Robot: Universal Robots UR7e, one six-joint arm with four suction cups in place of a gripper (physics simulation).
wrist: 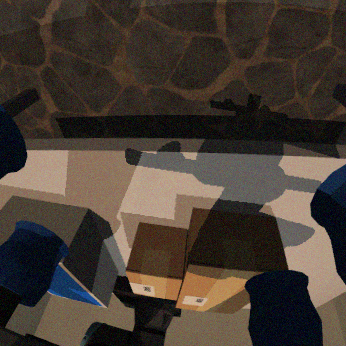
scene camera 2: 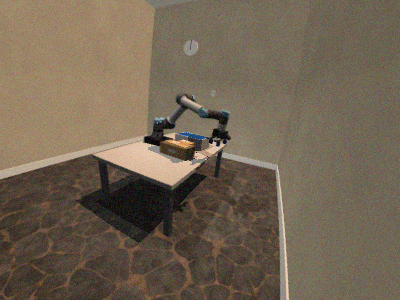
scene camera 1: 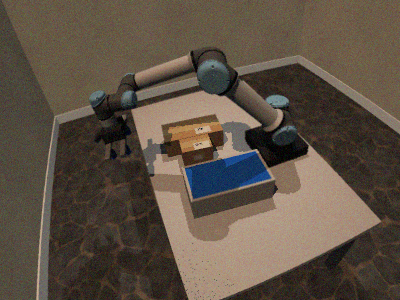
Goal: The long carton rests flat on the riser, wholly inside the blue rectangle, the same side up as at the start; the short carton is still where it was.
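The long carton lies flat on the table, label side up. The short carton stands close against its side, between it and the riser, also label up. The riser is a grey block with a pale rim. The blue rectangle covers most of its top and bears no carton. My gripper is open, its four dark blue cups bare. It hangs beyond the table's left edge in scene camera 1, apart from both cartons.
The table carries the cartons, the riser and the arm's black base. The arm reaches high over the far part of the table. Stone floor lies beyond the table edge, with walls behind.
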